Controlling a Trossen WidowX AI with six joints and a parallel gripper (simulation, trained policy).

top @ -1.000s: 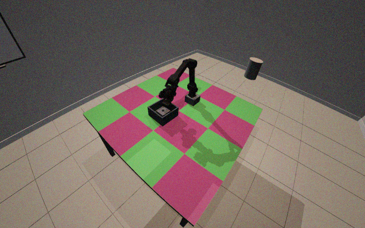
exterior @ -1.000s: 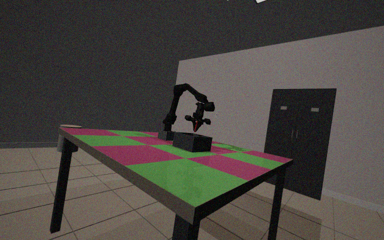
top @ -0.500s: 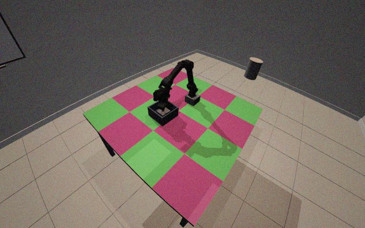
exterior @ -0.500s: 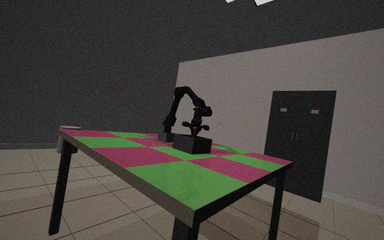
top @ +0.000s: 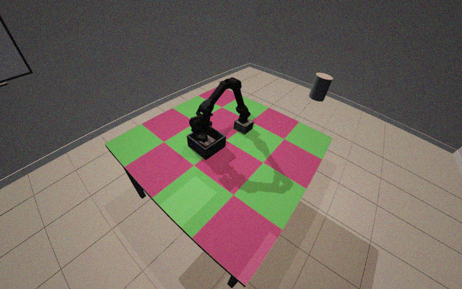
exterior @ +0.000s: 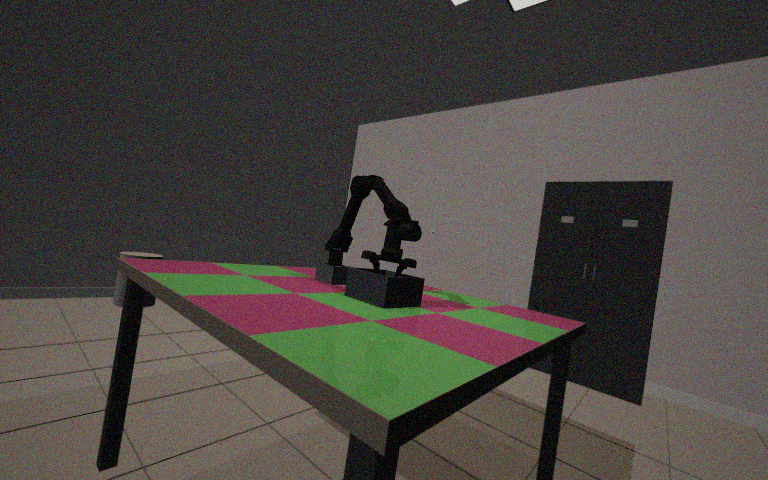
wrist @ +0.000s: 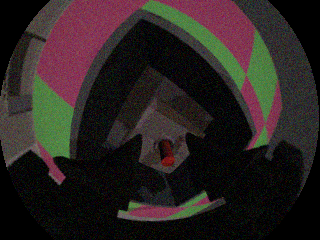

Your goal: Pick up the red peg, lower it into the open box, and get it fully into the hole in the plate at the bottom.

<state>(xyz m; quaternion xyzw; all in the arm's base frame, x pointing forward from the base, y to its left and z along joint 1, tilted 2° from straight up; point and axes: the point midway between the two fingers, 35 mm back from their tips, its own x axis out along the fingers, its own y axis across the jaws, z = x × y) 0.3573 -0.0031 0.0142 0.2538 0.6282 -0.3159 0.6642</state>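
Right now my gripper tip is 10 mm to the right of the red peg, 10 mm past it and 10 mm above it. Also, from my gripper tip: grey plate: 10 mm to the left, 10 mm below, 10 mm behind; dark box: 30 mm below, 10 mm to the left, 10 mm behind.
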